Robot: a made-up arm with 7 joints. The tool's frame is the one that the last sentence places.
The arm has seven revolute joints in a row. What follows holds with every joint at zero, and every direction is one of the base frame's.
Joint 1 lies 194.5 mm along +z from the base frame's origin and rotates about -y.
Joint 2 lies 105.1 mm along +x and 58 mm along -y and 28.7 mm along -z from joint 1 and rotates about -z.
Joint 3 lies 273.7 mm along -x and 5.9 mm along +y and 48 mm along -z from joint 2 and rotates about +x.
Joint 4 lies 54.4 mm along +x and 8.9 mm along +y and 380 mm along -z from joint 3 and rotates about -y.
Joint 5 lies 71.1 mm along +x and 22.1 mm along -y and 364.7 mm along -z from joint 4 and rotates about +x.
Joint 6 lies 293.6 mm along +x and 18.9 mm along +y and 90.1 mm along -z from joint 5 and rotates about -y.
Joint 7 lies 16.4 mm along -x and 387.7 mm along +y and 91.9 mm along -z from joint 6 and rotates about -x.
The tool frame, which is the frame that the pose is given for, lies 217.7 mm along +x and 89 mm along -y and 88.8 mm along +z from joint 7; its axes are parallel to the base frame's.
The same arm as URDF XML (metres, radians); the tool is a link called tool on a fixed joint. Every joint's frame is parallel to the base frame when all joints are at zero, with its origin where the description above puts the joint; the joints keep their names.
<robot name="arm">
<joint name="joint 1" type="continuous"><parent link="base_link"/><child link="link1"/><origin xyz="0 0 0.1945"/><axis xyz="0 -1 0"/></joint>
<joint name="joint 2" type="continuous"><parent link="link1"/><child link="link2"/><origin xyz="0.1051 -0.058 -0.0287"/><axis xyz="0 0 -1"/></joint>
<joint name="joint 3" type="continuous"><parent link="link2"/><child link="link3"/><origin xyz="-0.2737 0.0059 -0.048"/><axis xyz="1 0 0"/></joint>
<joint name="joint 4" type="continuous"><parent link="link3"/><child link="link4"/><origin xyz="0.0544 0.0089 -0.38"/><axis xyz="0 -1 0"/></joint>
<joint name="joint 5" type="continuous"><parent link="link4"/><child link="link5"/><origin xyz="0.0711 -0.0221 -0.3647"/><axis xyz="1 0 0"/></joint>
<joint name="joint 6" type="continuous"><parent link="link5"/><child link="link6"/><origin xyz="0.2936 0.0189 -0.0901"/><axis xyz="0 -1 0"/></joint>
<joint name="joint 7" type="continuous"><parent link="link6"/><child link="link7"/><origin xyz="-0.0164 0.3877 -0.0919"/><axis xyz="-1 0 0"/></joint>
<joint name="tool_joint" type="fixed"><parent link="link7"/><child link="tool"/><origin xyz="0.2177 -0.089 0.0888"/></joint>
<link name="base_link"/>
<link name="link1"/>
<link name="link2"/>
<link name="link3"/>
<link name="link4"/>
<link name="link5"/>
<link name="link6"/>
<link name="link7"/>
<link name="tool"/>
</robot>

